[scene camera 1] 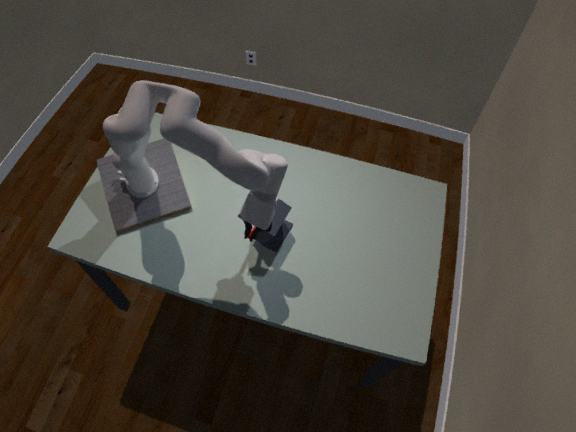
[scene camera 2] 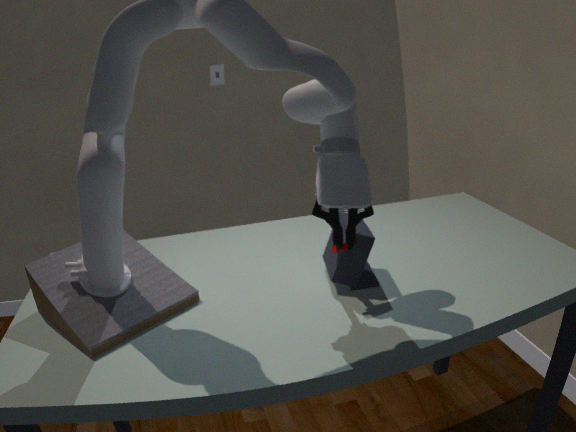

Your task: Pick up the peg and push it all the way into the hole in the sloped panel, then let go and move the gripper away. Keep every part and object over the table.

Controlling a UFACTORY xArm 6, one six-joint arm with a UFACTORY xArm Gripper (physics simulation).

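Where they show: gripper, between the fingertips: (scene camera 1: 249, 238) (scene camera 2: 344, 249); arm's base, origin of its link: (scene camera 1: 142, 182) (scene camera 2: 104, 278).
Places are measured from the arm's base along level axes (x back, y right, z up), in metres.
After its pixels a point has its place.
Note:
The red peg (scene camera 1: 253, 232) (scene camera 2: 340, 248) shows as a small red piece at the fingertips. My gripper (scene camera 1: 249, 233) {x -0.443, y 0.223, z 0.042 m} (scene camera 2: 344, 243) {x -0.443, y 0.223, z 0.042 m} points down and is shut on the peg. The dark block with the sloped panel (scene camera 1: 281, 237) {x -0.546, y 0.152, z -0.062 m} (scene camera 2: 350, 265) {x -0.478, y 0.187, z -0.013 m} stands on the table, right behind the fingers in the scene camera 2 view. The fingers and the peg are close against its sloped face. The hole is hidden or too dark to make out, and I cannot tell how far the peg is in it.
The pale green table (scene camera 1: 370, 250) {x -0.872, y 0.172, z -0.071 m} (scene camera 2: 260, 300) {x -0.309, y 0.121, z -0.070 m} bears everything. The arm's base stands on a grey-brown wooden board (scene camera 1: 170, 190) {x -0.112, y 0.014, z -0.021 m} (scene camera 2: 150, 295) {x -0.092, y 0.061, z -0.033 m} at the left. The table's front edge lies beyond the arm's shadows.

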